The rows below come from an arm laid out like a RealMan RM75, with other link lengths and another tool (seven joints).
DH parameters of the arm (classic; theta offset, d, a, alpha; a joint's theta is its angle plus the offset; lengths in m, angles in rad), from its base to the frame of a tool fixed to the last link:
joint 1: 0 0.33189 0 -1.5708
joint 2: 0 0 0 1.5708
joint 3: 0 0.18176 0 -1.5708
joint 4: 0 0 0 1.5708
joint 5: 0 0.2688 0 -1.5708
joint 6: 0 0 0 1.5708
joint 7: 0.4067 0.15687 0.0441 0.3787
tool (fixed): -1.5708 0.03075 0 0
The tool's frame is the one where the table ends.
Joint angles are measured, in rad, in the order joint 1, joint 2, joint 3, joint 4, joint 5, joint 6, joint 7. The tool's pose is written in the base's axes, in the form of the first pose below.
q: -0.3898 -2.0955 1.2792 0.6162 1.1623 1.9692 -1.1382
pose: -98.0, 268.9, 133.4, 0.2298, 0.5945, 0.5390, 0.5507
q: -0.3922 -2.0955 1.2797 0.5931 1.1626 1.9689 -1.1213
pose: -101.2, 267.9, 130.6, 0.2270, 0.5917, 0.5410, 0.5529
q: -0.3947 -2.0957 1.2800 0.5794 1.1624 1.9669 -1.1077
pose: -102.7, 267.4, 128.8, 0.2243, 0.5909, 0.5408, 0.5550
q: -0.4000 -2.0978 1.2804 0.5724 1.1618 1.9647 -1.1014
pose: -102.0, 267.7, 127.4, 0.2244, 0.5907, 0.5400, 0.5560
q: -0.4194 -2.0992 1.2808 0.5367 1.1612 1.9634 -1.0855
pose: -102.4, 268.0, 123.0, 0.2257, 0.5878, 0.5425, 0.5561
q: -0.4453 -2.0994 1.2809 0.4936 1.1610 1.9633 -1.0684
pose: -102.3, 268.4, 118.1, 0.2282, 0.5853, 0.5453, 0.5550
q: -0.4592 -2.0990 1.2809 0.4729 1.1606 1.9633 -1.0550
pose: -102.0, 268.5, 116.0, 0.2288, 0.5856, 0.5443, 0.5554
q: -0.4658 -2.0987 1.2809 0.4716 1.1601 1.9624 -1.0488
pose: -100.5, 269.1, 115.8, 0.2291, 0.5883, 0.5406, 0.5560
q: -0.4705 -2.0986 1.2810 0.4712 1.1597 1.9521 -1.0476
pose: -99.4, 271.0, 114.7, 0.2254, 0.5896, 0.5408, 0.5559
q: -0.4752 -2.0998 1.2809 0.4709 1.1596 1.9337 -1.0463
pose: -98.3, 274.1, 112.5, 0.2184, 0.5906, 0.5425, 0.5560
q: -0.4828 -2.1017 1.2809 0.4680 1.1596 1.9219 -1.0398
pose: -96.5, 276.1, 110.4, 0.2146, 0.5926, 0.5412, 0.5567
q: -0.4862 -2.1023 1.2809 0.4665 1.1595 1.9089 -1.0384
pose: -96.0, 278.2, 108.7, 0.2094, 0.5931, 0.5426, 0.5567
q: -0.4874 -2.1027 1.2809 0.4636 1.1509 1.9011 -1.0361
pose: -96.0, 280.0, 108.7, 0.2053, 0.5908, 0.5429, 0.5604
